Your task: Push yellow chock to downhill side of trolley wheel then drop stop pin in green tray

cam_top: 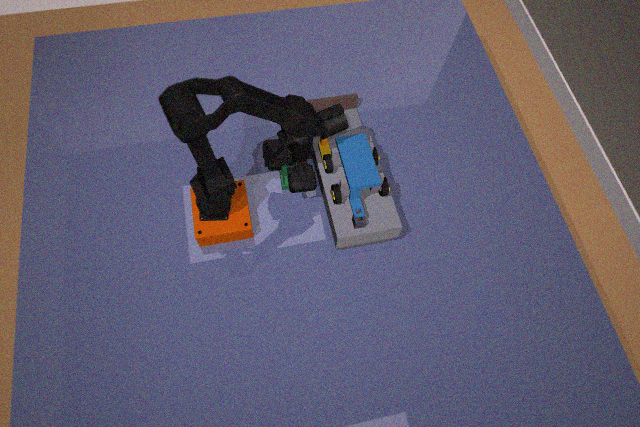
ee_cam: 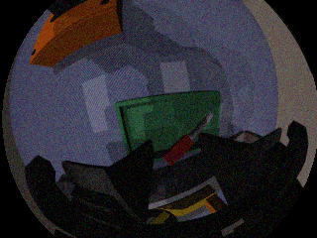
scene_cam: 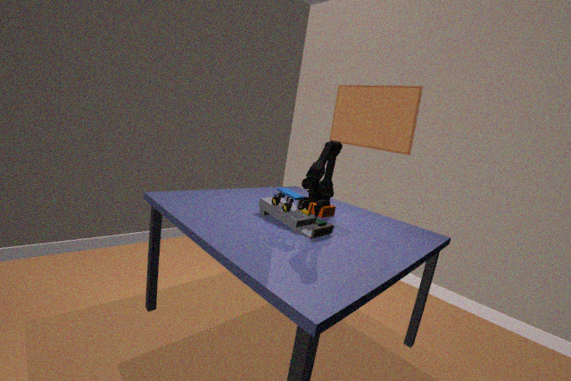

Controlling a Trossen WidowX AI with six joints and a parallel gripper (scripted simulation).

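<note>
Now: gripper tip 2 cm to the right of the red-headed stop pin, 1 cm short of it and 1 cm above it. Round my gripper tip: brown bar: 18 cm to the left, 9 cm ahead; then green tray: 4 cm below, 1 cm to the left, 1 cm behind; then blue trolley: 13 cm ahead, 8 cm above, 7 cm to the right.
</note>
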